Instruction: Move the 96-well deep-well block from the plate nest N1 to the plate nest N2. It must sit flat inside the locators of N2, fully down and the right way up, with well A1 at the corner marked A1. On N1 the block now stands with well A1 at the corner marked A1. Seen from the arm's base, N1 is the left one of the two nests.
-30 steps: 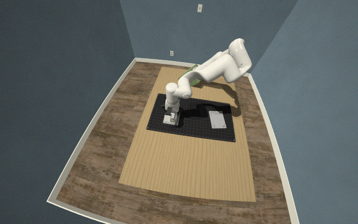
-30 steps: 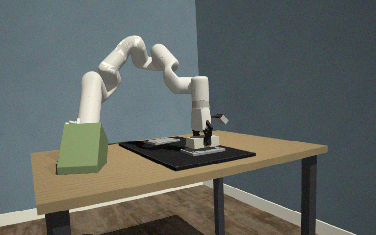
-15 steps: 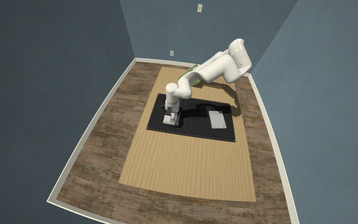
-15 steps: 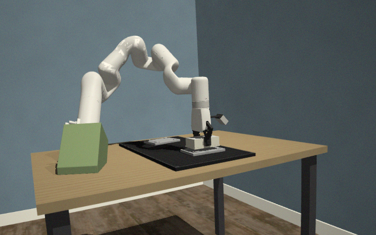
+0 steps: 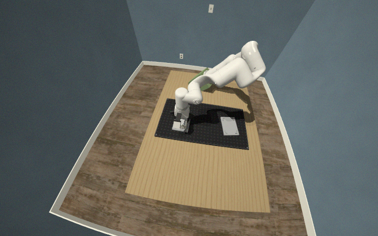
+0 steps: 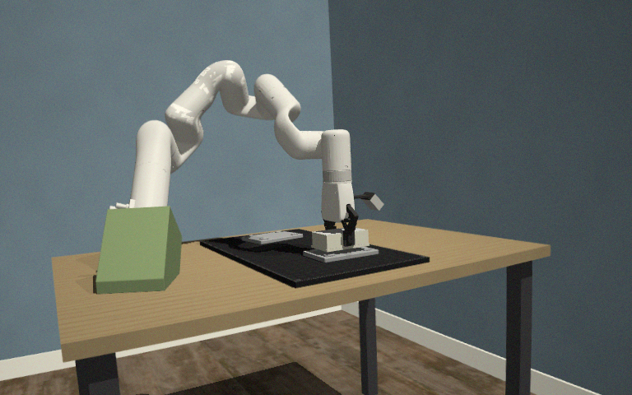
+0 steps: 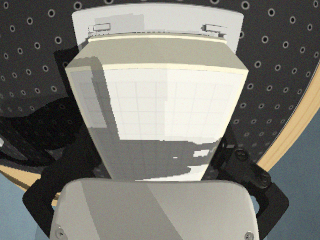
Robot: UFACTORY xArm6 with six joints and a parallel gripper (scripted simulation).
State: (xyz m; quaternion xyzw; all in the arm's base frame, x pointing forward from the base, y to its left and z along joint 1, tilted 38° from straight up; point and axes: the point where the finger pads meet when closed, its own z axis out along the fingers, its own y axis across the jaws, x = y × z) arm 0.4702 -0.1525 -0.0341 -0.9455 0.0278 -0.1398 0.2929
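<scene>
My hand is right at the white deep-well block.
</scene>
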